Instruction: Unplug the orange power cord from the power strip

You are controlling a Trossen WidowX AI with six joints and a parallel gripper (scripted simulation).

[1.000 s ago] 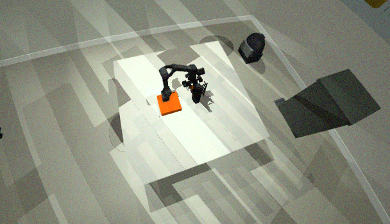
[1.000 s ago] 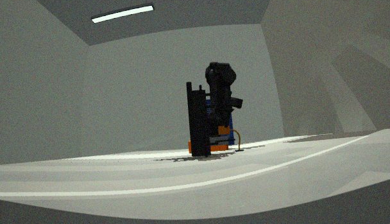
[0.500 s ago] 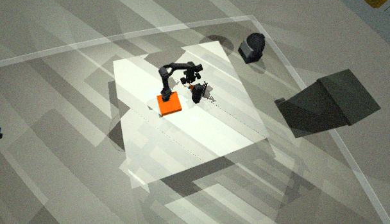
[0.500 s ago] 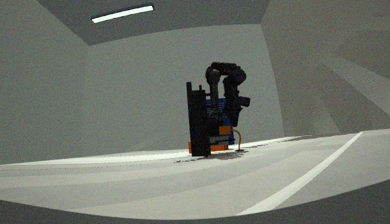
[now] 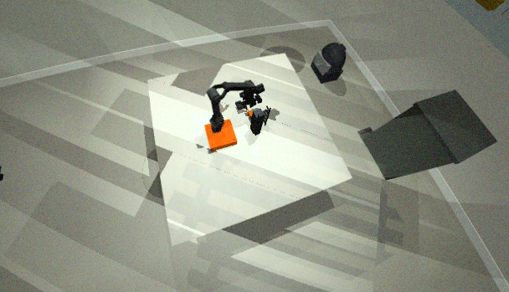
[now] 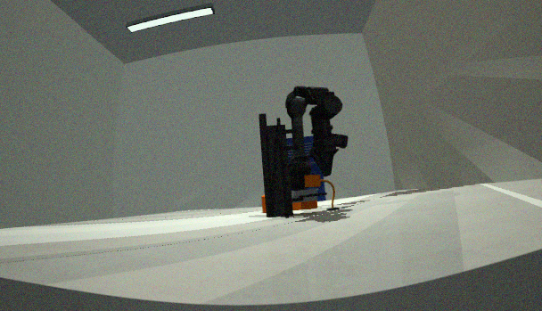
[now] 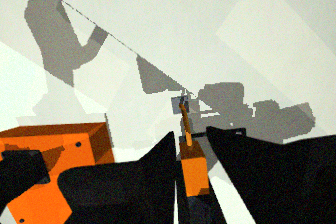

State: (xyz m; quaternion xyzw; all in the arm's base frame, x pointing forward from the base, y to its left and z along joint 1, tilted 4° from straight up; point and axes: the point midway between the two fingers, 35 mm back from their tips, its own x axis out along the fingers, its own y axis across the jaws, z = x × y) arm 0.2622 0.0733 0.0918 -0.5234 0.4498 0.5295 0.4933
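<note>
Now: gripper tip 7 cm to the left of the orange plug and 1 cm short of it.
</note>
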